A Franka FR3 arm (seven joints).
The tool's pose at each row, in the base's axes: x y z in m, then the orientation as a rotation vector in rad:
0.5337 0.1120 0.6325 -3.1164 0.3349 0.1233
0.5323 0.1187 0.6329 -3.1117 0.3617 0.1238
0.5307 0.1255 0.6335 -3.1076 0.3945 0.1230
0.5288 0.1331 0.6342 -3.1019 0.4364 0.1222
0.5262 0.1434 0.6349 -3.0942 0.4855 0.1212
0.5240 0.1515 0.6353 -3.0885 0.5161 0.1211
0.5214 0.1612 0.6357 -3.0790 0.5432 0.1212
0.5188 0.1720 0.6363 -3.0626 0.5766 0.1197
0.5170 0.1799 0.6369 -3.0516 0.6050 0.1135
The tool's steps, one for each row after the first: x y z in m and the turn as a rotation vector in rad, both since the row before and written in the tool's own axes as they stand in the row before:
-0.0028 -0.0062 -0.0002 0.0023 -0.0006 0.0172
-0.0032 -0.0063 -0.0004 0.0010 0.0005 0.0211
-0.0038 -0.0069 -0.0004 0.0012 0.0004 0.0270
-0.0054 -0.0092 -0.0003 0.0018 0.0005 0.0317
-0.0046 -0.0070 -0.0001 0.0015 -0.0001 0.0198
-0.0056 -0.0083 0.0000 0.0054 -0.0010 0.0179
-0.0062 -0.0093 -0.0001 0.0111 -0.0011 0.0225
-0.0046 -0.0067 -0.0002 0.0070 0.0028 0.0190

